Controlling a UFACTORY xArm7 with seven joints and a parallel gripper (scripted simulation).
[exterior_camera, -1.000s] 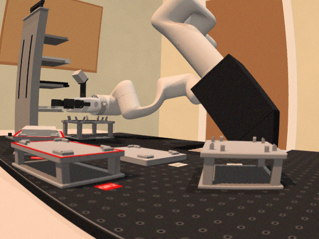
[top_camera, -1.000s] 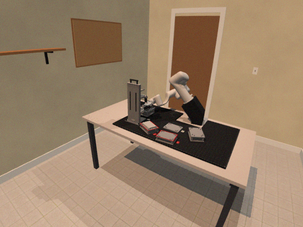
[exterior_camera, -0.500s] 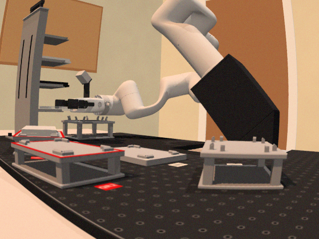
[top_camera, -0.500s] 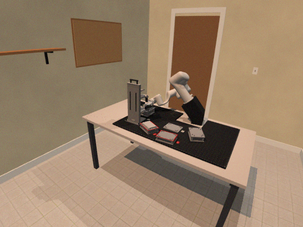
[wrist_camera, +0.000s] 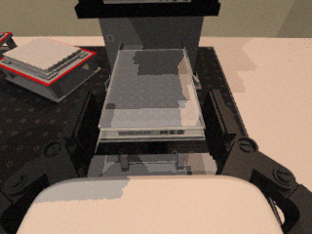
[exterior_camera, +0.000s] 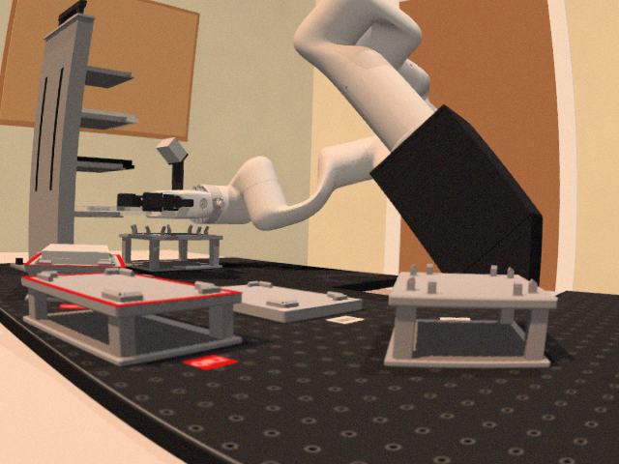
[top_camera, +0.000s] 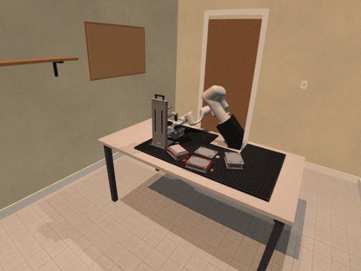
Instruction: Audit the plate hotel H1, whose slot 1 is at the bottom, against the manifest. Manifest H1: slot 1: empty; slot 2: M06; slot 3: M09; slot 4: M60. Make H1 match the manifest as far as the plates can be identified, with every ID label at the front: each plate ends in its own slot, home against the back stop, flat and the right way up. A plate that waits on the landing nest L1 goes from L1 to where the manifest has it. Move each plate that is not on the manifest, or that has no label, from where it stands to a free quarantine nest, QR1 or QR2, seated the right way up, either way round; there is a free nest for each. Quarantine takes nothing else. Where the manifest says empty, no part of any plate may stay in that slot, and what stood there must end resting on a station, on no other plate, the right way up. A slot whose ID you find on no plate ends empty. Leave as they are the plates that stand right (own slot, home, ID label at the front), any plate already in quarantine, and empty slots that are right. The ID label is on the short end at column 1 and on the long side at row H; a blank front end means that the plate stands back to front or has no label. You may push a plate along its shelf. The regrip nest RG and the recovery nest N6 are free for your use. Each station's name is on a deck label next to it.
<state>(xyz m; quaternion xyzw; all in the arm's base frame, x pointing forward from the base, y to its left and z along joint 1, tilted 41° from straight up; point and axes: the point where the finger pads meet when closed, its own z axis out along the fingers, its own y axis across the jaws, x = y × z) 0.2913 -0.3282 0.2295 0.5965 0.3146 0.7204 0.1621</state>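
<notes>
The clear plate lies 50 mm ahead of my hand, 20 mm below it and 10 mm to the left of it. Round my hand: hotel tower 170 mm ahead, 90 mm above, 30 mm to the left; black plate 90 mm ahead, 60 mm above, 10 mm to the left; H1 deck label 120 mm below, 100 mm to the left, 30 mm ahead.
</notes>
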